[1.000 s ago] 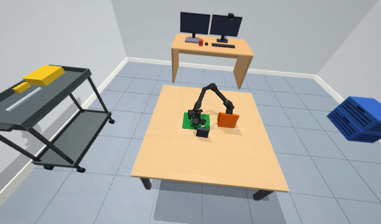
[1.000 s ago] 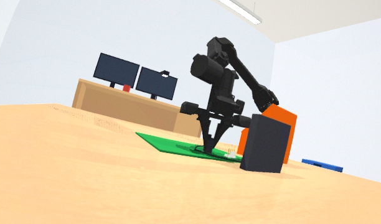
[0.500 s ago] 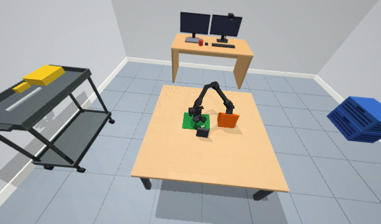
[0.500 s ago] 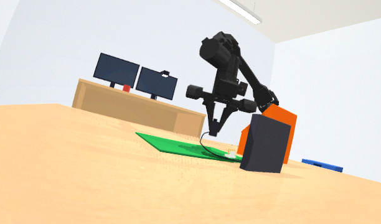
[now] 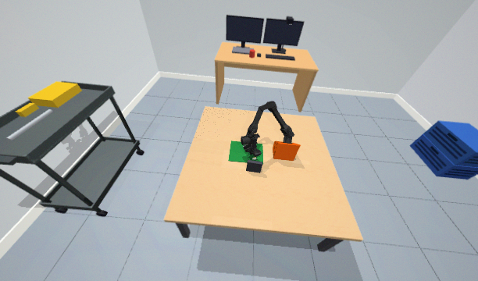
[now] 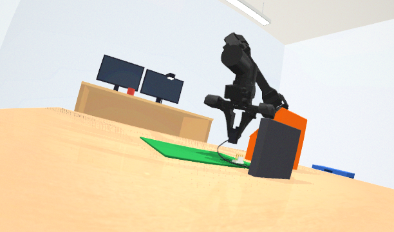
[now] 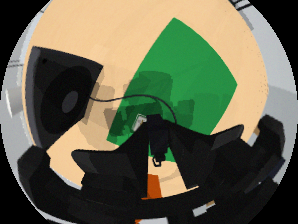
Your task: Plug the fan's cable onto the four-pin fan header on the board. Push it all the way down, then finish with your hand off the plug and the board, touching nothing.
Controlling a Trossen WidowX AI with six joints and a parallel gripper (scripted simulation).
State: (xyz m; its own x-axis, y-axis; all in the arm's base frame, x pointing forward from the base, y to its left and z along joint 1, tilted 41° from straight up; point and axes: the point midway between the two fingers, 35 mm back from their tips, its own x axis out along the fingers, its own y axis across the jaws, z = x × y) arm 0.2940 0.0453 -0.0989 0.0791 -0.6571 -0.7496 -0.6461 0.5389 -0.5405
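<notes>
Right now my gripper tip is 40 mm past the white four-pin header and 60 mm above it. Also, from my gripper tip: green board (40 mm ahead, 70 mm to the right, 80 mm below); black fan (40 mm behind, 120 mm to the left); black plug (10 mm behind, 10 mm to the right, 10 mm above).
</notes>
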